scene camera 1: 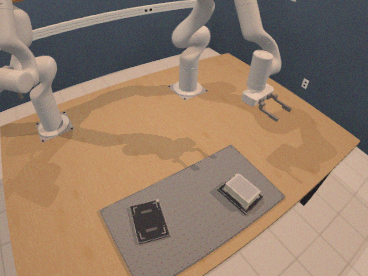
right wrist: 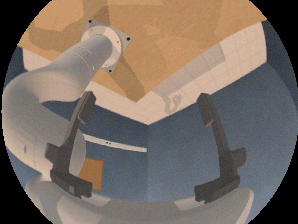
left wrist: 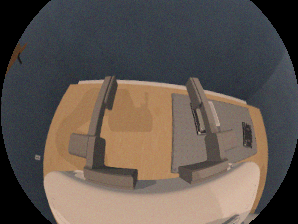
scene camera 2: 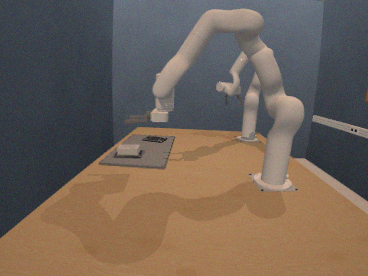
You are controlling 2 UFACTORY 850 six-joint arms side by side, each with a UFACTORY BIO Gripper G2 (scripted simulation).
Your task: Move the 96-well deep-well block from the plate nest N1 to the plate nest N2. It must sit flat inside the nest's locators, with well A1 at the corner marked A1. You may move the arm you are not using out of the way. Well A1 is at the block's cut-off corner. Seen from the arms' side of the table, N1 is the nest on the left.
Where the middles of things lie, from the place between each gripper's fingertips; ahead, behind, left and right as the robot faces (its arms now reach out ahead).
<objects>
Right now my left hand is 25 cm to the left of the pale deep-well block [scene camera 1: 238, 187], 23 cm above it and 13 cm short of it.
The pale deep-well block is 830 mm to the left of my right hand, 680 mm ahead of it and 250 mm below it.
</objects>
